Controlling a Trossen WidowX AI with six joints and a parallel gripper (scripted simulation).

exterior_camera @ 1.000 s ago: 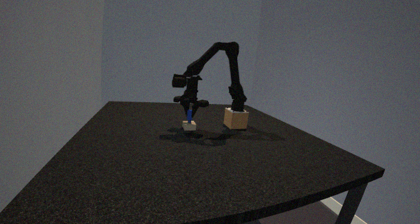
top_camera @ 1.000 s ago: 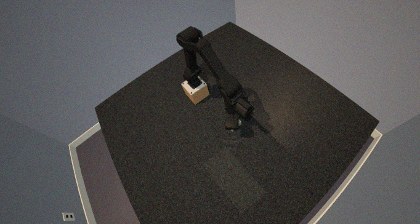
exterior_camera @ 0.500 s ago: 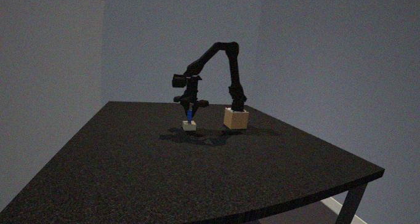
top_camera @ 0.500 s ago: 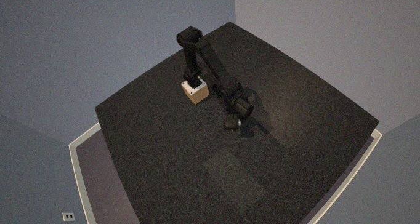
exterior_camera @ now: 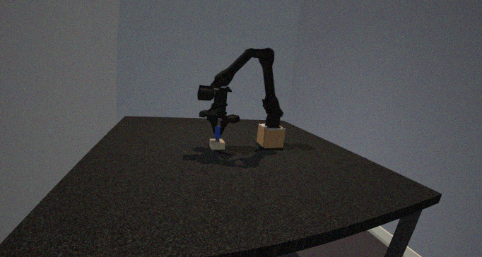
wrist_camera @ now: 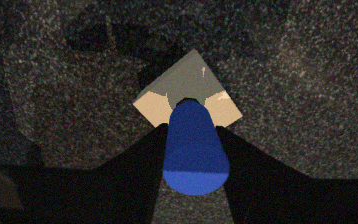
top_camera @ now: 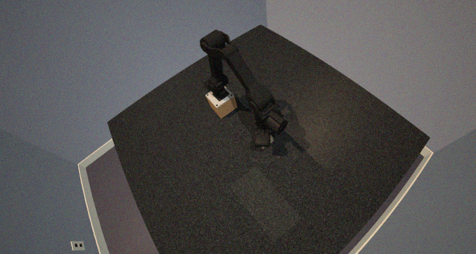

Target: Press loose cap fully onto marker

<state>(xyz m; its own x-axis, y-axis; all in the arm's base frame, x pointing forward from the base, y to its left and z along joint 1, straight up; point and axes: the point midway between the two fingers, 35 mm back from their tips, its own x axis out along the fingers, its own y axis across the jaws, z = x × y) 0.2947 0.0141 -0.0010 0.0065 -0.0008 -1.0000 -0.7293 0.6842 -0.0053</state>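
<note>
Now: the blue cap 1 cm above my gripper tip. The rest, counted from my gripper tip: holder block (5 cm below).
</note>
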